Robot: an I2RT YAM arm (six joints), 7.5 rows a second.
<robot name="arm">
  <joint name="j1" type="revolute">
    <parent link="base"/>
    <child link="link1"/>
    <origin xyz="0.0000 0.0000 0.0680" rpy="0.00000 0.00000 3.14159"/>
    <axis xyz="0 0 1"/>
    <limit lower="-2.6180" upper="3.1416"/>
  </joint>
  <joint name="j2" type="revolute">
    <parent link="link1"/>
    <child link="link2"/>
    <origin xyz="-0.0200 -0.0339 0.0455" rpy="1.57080 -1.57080 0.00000"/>
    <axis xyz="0 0 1"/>
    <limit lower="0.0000" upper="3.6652"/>
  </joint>
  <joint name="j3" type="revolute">
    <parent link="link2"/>
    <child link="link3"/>
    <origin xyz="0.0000 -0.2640 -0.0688" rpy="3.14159 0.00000 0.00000"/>
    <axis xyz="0 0 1"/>
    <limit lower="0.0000" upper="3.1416"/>
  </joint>
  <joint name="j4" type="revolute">
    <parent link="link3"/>
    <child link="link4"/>
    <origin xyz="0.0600 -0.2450 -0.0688"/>
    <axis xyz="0 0 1"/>
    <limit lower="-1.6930" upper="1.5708"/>
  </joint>
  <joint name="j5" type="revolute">
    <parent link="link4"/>
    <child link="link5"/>
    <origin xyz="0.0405 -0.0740 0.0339" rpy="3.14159 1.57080 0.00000"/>
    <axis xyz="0 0 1"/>
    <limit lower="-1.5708" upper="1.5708"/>
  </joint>
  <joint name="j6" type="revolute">
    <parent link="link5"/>
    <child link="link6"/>
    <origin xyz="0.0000 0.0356 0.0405" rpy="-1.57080 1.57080 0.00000"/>
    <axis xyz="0 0 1"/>
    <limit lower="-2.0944" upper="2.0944"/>
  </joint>
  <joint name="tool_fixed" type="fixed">
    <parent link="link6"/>
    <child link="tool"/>
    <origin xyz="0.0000 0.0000 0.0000" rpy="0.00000 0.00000 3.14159"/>
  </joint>
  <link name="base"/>
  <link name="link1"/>
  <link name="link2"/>
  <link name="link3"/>
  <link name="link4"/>
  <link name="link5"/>
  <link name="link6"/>
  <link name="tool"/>
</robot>
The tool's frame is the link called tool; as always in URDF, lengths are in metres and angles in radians.
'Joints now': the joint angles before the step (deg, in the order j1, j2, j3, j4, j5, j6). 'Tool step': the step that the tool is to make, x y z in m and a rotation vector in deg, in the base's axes. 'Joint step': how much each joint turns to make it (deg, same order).
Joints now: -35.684 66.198 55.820 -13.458 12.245 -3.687
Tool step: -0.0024 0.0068 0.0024 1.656 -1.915 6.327
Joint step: -0.010 -1.594 -0.544 -0.418 -6.793 -0.274
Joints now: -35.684 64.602 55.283 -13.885 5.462 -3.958
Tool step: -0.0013 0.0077 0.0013 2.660 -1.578 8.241
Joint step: 0.011 -1.225 -0.250 -1.237 -8.777 -0.431
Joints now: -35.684 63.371 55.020 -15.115 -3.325 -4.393
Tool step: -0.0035 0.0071 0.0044 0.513 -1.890 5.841
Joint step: 0.010 -1.673 -0.350 -0.182 -5.962 -0.874
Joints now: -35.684 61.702 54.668 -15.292 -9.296 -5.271
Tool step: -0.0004 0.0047 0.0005 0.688 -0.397 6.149
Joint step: -0.013 -0.441 0.000 -0.876 -5.994 -1.670
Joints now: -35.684 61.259 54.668 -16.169 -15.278 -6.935
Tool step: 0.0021 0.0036 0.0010 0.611 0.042 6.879
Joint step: 0.086 0.453 0.792 -1.486 -6.425 -2.379
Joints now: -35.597 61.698 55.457 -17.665 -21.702 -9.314
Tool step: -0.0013 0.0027 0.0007 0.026 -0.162 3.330
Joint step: -0.088 -0.334 0.093 -0.867 -3.167 -1.406
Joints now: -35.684 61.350 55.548 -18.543 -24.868 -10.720
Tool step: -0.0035 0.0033 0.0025 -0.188 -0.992 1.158
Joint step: -0.014 -1.148 -0.352 0.079 -1.244 -0.095
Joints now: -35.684 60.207 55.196 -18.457 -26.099 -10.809
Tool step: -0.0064 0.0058 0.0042 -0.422 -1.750 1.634
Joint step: 0.000 -2.095 -0.686 0.257 -1.769 -0.004
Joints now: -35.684 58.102 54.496 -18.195 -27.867 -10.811
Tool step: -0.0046 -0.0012 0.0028 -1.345 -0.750 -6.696
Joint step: 0.003 -1.412 -0.700 1.489 6.498 1.930
